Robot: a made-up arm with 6 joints. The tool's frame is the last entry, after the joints.
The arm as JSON. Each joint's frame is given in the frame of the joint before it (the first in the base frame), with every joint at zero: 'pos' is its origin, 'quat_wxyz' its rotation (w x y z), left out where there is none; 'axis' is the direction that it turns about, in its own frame. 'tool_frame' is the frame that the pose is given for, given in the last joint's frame.
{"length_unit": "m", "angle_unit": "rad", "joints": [
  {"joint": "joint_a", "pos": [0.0, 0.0, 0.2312], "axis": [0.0, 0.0, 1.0]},
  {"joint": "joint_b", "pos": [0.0, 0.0, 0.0], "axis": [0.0, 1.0, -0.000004]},
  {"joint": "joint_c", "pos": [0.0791, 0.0, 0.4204], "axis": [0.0, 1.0, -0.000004]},
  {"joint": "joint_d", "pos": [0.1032, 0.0, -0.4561], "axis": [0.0, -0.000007, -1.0]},
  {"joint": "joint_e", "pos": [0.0, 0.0, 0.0], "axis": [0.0, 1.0, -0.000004]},
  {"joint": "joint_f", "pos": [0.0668, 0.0, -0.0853], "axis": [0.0, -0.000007, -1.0]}
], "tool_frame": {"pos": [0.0, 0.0, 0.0], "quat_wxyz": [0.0, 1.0, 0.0, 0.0]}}
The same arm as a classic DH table. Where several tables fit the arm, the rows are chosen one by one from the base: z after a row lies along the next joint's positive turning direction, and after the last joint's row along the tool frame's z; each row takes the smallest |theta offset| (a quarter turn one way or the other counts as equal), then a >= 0, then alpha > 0; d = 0 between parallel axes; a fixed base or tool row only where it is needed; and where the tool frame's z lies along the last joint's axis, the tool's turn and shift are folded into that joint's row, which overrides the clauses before.
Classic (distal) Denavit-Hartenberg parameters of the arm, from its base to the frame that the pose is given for. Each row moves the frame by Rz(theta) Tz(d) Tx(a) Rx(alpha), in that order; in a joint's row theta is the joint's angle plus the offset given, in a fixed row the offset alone. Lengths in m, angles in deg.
joint_a: d 0.2312  theta offset 0  a 0  alpha -90
joint_b: d 0  theta offset -79.34  a 0.4278  alpha 0
joint_c: d 0  theta offset 79.34  a 0.1032  alpha -90
joint_d: d 0.4561  theta offset 0  a 0  alpha 90
joint_e: d 0  theta offset 0  a 0.0668  alpha -90
joint_f: d 0.0853  theta offset 0  a 0  alpha 0

